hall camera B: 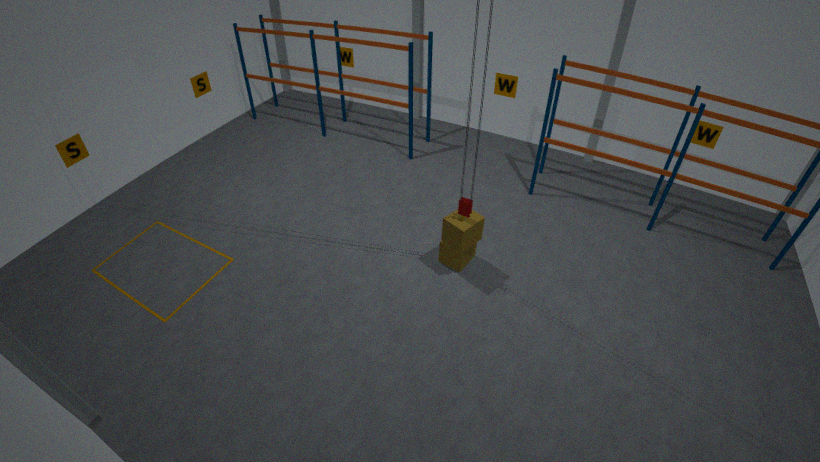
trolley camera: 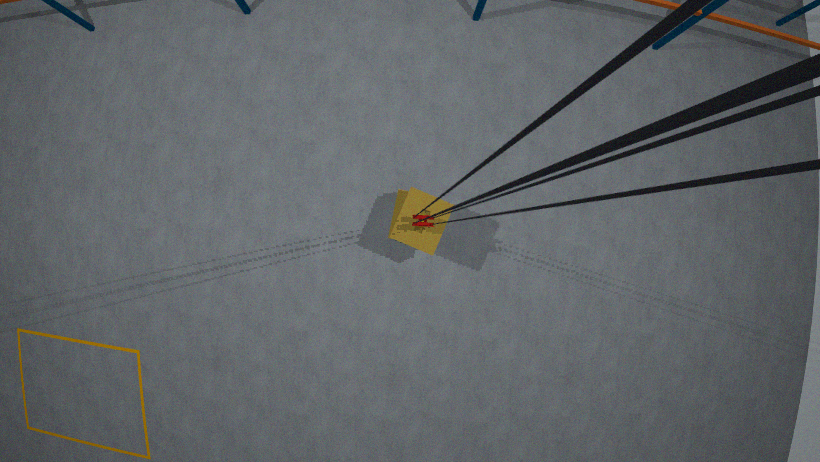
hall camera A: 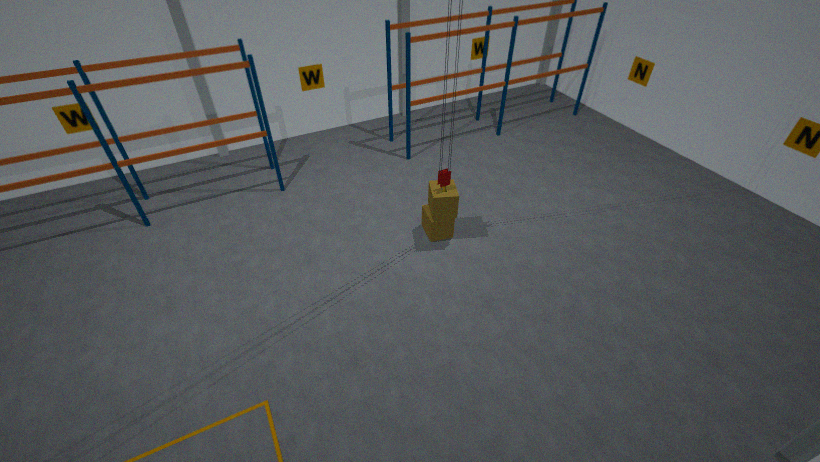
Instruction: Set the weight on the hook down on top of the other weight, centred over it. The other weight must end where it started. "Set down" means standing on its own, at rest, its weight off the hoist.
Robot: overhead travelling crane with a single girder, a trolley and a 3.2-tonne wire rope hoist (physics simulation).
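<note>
My hook under its red block (hall camera A: 444, 178) (hall camera B: 465, 207) (trolley camera: 423, 220) is at the top of the upper yellow weight (hall camera A: 443, 207) (hall camera B: 459, 233) (trolley camera: 424, 201). The hook itself is too small to see clearly. The upper weight is upright, directly above the lower yellow weight (hall camera A: 441, 231) (hall camera B: 455, 258), which stands on the floor. In both hall views the upper weight sits a little to the right of the lower one. I see no clear gap between them, but cannot tell whether they touch. In the trolley view the upper weight hides most of the lower one.
Blue and orange racks (hall camera A: 407, 97) (hall camera A: 275, 154) (hall camera B: 410, 103) (hall camera B: 675, 166) stand along the W wall, behind the weights. A yellow outlined square (hall camera A: 197, 431) (hall camera B: 197, 289) (trolley camera: 80, 340) is marked on the floor away from them. Ropes run up from the block.
</note>
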